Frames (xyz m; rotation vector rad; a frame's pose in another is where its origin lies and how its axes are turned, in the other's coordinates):
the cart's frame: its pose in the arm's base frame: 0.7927 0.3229 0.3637 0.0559 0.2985 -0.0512
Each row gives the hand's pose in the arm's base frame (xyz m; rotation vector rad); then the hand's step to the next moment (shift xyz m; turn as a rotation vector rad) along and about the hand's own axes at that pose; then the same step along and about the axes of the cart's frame.
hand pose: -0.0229 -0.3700 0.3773 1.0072 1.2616 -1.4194
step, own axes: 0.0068 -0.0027 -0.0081 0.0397 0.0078 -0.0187
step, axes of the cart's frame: -0.0022 0.0066 -0.0084 0.0112 0.0113 -0.0416
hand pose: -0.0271 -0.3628 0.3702 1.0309 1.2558 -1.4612
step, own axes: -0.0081 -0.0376 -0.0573 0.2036 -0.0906 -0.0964
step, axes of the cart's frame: -0.0368 0.0582 -0.0051 -0.0728 0.0595 -0.2239
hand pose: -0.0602 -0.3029 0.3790 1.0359 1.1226 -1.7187
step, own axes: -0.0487 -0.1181 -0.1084 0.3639 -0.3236 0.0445
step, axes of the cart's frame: -0.0889 0.1411 0.0162 -0.3366 -0.0609 -0.3494
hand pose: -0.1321 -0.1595 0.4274 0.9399 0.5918 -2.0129
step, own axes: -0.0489 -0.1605 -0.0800 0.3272 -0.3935 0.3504
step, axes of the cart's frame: -0.0853 0.1617 -0.0335 -0.5551 -0.2116 -0.1781
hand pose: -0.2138 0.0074 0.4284 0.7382 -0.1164 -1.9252
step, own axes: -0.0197 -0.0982 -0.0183 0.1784 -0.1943 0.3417
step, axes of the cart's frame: -0.0490 0.0613 -0.0649 -0.4015 -0.1582 0.0102
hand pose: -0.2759 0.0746 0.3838 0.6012 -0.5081 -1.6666
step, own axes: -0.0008 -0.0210 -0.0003 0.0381 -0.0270 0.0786
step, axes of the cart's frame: -0.0111 0.0028 -0.0176 -0.0826 -0.0352 0.0173
